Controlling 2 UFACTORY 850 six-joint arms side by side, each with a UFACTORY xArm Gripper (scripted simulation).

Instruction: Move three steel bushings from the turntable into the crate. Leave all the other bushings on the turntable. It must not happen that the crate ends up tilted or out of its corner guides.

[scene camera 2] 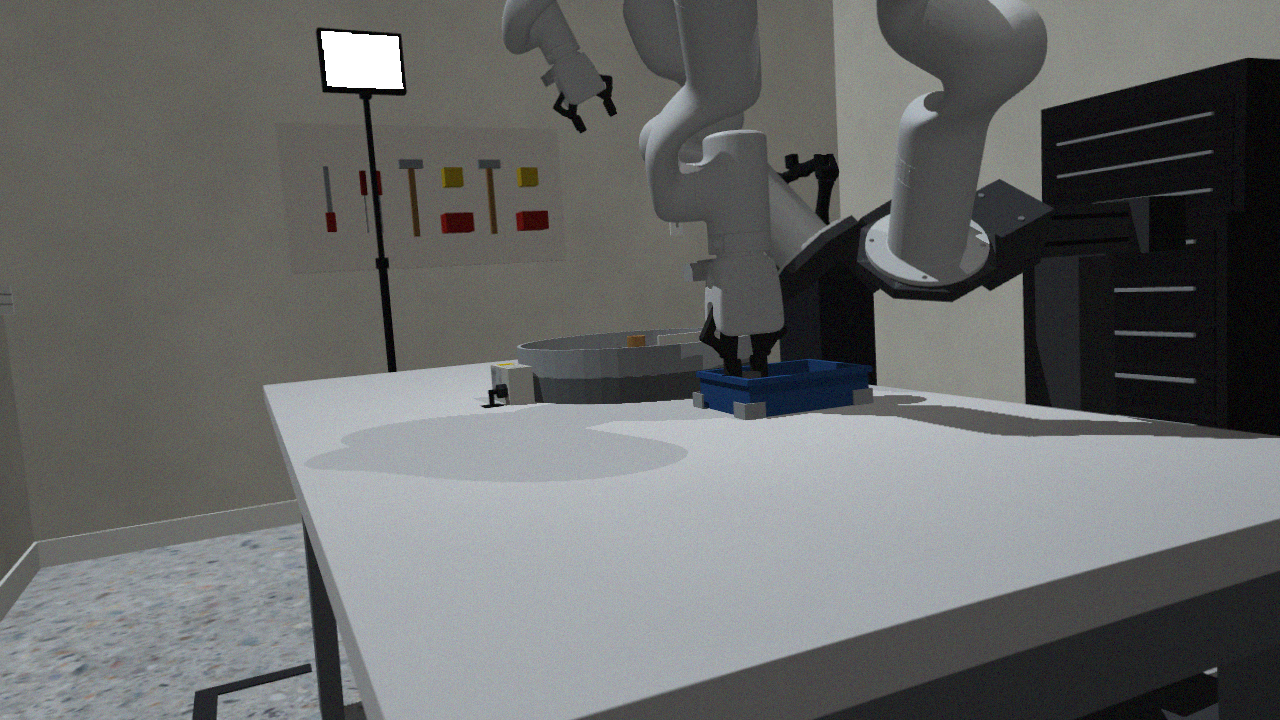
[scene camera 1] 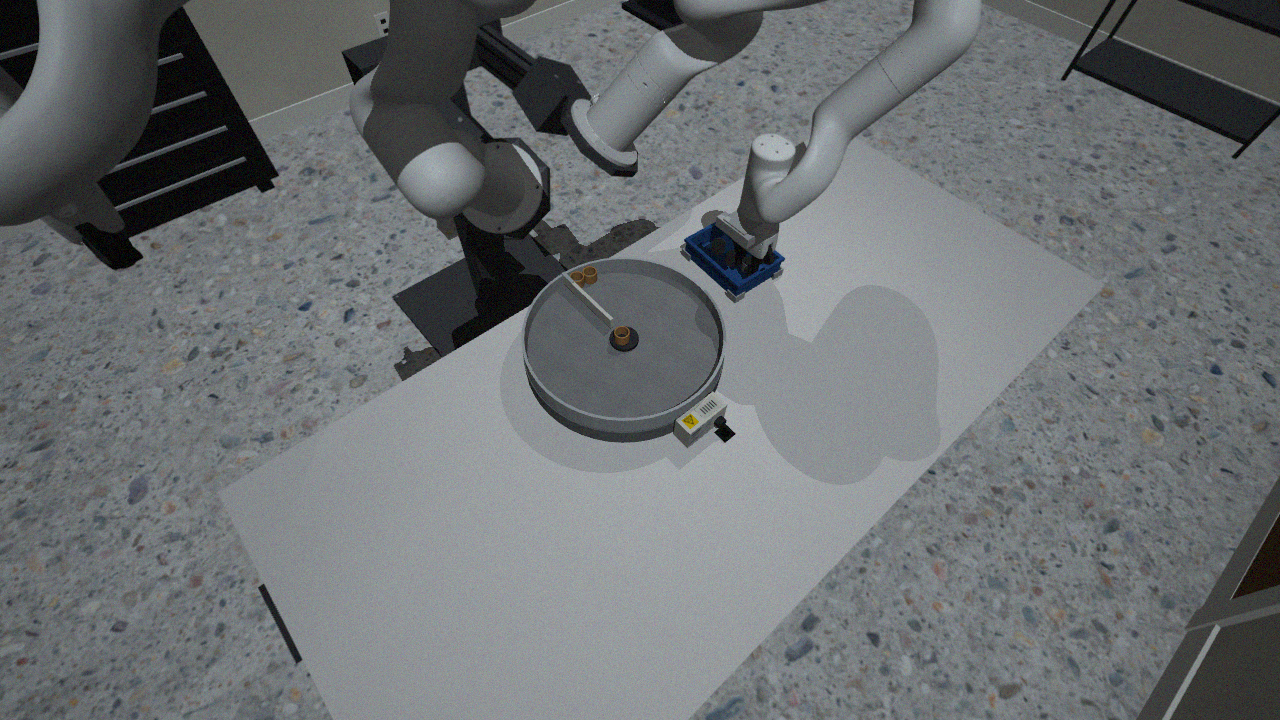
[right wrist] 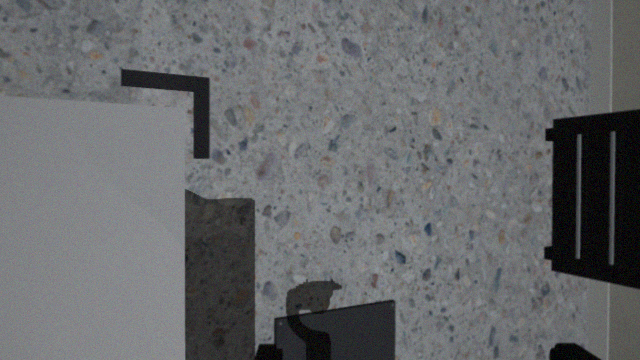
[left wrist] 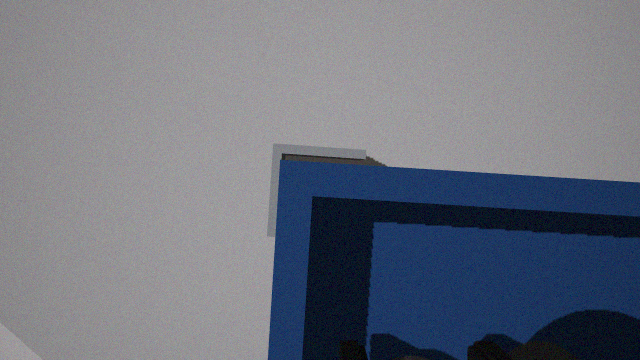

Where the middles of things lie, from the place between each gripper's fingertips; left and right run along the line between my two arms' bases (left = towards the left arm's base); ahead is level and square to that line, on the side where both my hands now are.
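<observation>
The blue crate (scene camera 2: 797, 392) is 10 mm to the left of my left hand (scene camera 1: 745, 268), 50 mm behind it and 30 mm below it. As for my right hand (scene camera 1: 105, 229), it is 970 mm to the right of the blue crate and 190 mm short of it, and it is 550 mm above the crate.
</observation>
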